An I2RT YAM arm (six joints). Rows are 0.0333 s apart.
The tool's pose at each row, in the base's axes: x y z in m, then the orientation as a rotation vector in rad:
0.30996, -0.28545, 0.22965, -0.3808, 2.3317, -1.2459
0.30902, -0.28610, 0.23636, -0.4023, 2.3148, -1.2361
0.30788, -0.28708, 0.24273, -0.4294, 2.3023, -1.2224
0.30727, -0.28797, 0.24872, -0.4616, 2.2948, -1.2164
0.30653, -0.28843, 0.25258, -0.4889, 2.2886, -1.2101
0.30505, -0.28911, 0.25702, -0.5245, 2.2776, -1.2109
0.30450, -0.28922, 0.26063, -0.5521, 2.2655, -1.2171
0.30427, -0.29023, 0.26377, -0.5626, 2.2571, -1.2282
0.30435, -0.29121, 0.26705, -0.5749, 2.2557, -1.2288
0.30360, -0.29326, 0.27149, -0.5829, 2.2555, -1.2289
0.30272, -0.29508, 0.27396, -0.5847, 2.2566, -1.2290
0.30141, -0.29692, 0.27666, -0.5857, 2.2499, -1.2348
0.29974, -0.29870, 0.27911, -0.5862, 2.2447, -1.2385
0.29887, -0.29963, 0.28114, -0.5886, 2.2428, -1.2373
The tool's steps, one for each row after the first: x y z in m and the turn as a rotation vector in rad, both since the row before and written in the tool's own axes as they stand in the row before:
-0.00072, -0.00594, -0.00325, -0.0022, -0.0227, -0.0071
-0.00034, -0.00583, -0.00297, -0.0075, -0.0220, -0.0108
-0.00072, -0.00546, -0.00259, -0.0066, -0.0154, -0.0183
-0.00020, -0.00343, -0.00196, -0.0064, -0.0133, -0.0153
0.00039, -0.00397, -0.00254, -0.0021, -0.0152, -0.0227
-0.00040, -0.00305, -0.00198, 0.0030, -0.0118, -0.0191
0.00000, -0.00316, -0.00097, 0.0076, -0.0032, -0.0098
-0.00027, -0.00331, -0.00084, -0.0018, -0.0030, -0.0085
0.00077, -0.00474, -0.00120, -0.0016, -0.0015, -0.0055
0.00120, -0.00291, -0.00052, -0.0009, 0.0006, -0.0015
0.00150, -0.00306, -0.00088, 0.0061, -0.0026, -0.0017
0.00180, -0.00277, -0.00101, 0.0044, -0.0023, -0.0008
0.00077, -0.00210, -0.00086, -0.0002, -0.0025, -0.0009

